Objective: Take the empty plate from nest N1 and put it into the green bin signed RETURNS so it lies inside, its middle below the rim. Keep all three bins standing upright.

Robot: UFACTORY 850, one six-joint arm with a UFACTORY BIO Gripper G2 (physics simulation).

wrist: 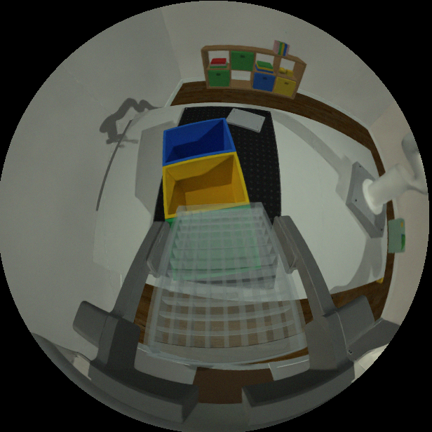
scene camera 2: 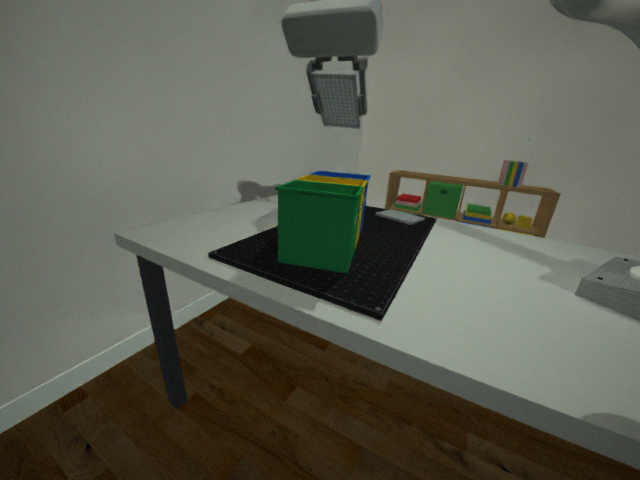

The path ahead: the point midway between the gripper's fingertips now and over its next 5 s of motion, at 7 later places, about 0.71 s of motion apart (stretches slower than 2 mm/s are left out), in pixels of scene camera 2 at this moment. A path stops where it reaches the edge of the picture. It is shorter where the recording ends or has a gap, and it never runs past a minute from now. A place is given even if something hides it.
My gripper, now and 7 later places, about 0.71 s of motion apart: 340, 112; 340, 114; 339, 115; 338, 115; 337, 120; 333, 180; 331, 205; 331, 230
